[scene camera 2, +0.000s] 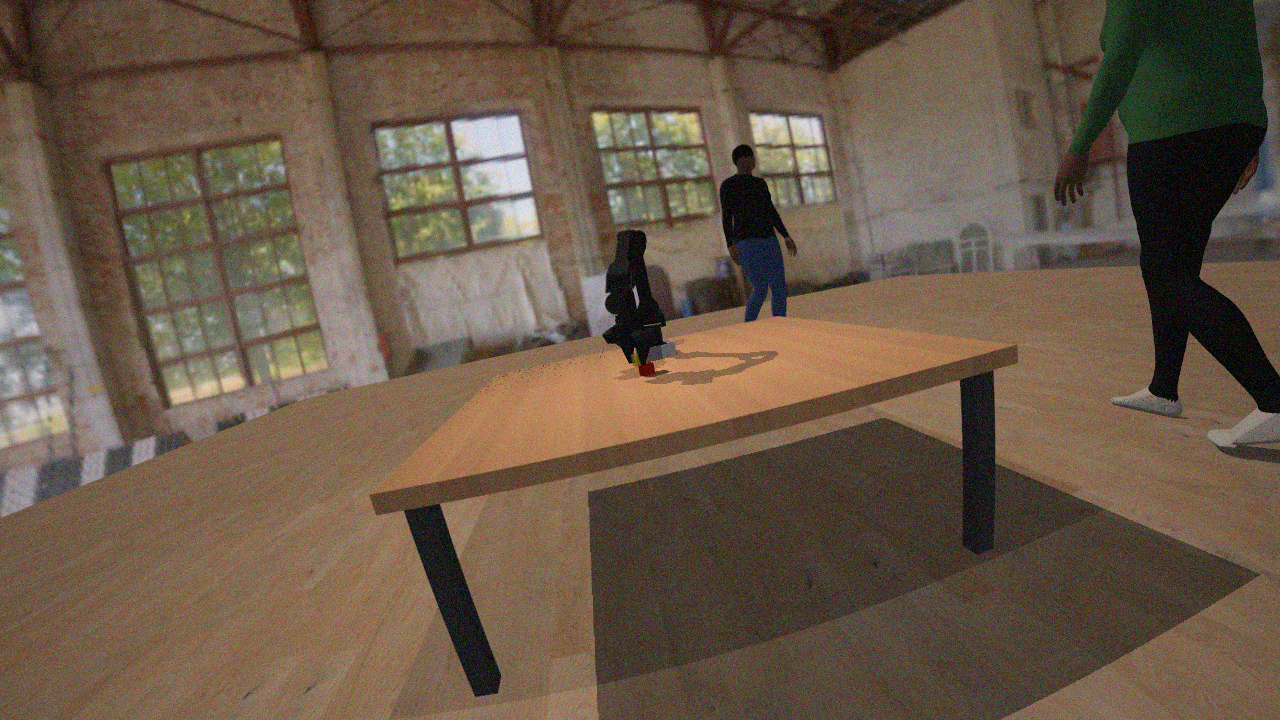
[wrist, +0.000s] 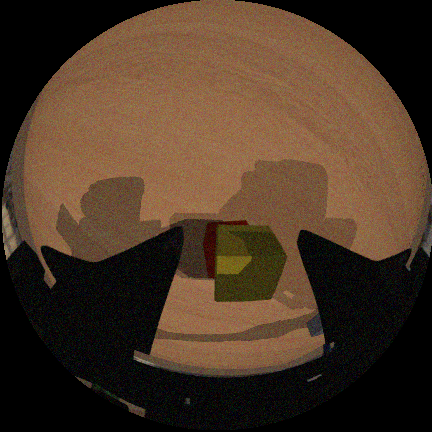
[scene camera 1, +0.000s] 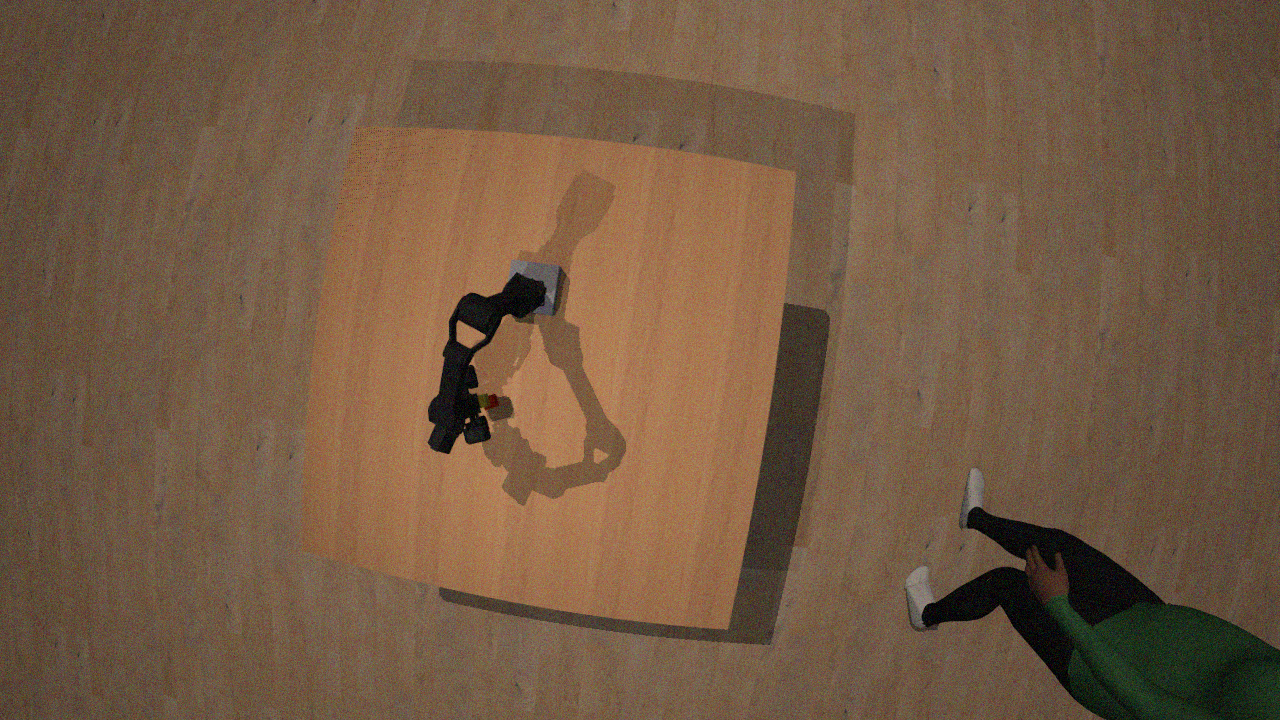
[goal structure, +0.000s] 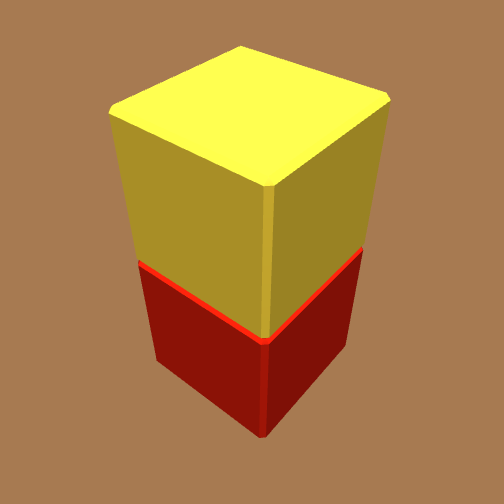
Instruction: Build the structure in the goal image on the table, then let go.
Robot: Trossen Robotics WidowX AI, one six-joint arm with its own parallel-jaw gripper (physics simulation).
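Places are measured from the arm's base along level axes (x ahead, y left, z up), in metres.
Where they show: gripper, fingertip midpoint: (scene camera 2: 637,364) (wrist: 243,235) (scene camera 1: 479,401); arm's base, link origin: (scene camera 2: 655,344) (scene camera 1: 531,294).
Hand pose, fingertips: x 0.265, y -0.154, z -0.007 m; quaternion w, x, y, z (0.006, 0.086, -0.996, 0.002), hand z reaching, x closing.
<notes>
Each offset is from my fingertips to the centre of the thing. Level surfaces: height alone.
A yellow block {0.010 m left, 0.002 m back, 0.013 m up} (scene camera 1: 484,402) (scene camera 2: 636,359) (wrist: 250,287) is between the spread fingers of my gripper (scene camera 1: 477,404) (scene camera 2: 633,357) (wrist: 243,235). In the wrist view, gaps show between the block and both fingertips, so the gripper is open around it. A red block {0.024 m left, 0.003 m ahead, 0.019 m down} (scene camera 1: 493,401) (scene camera 2: 647,368) (wrist: 210,250) is right at the yellow block and partly hidden behind it in the wrist view. In scene camera 2 the yellow block shows behind and a little higher than the red one. I cannot tell whether the yellow block rests on the red one or beside it.
The arm's grey base block (scene camera 1: 550,288) (scene camera 2: 663,350) stands on the wooden table {0.036 m down} (scene camera 1: 680,358) (scene camera 2: 537,429). The arm's shadows fall around the blocks. A person in green (scene camera 1: 1163,653) (scene camera 2: 1190,80) is beyond the table edge, and a person in black and blue (scene camera 2: 751,210) stands behind.
</notes>
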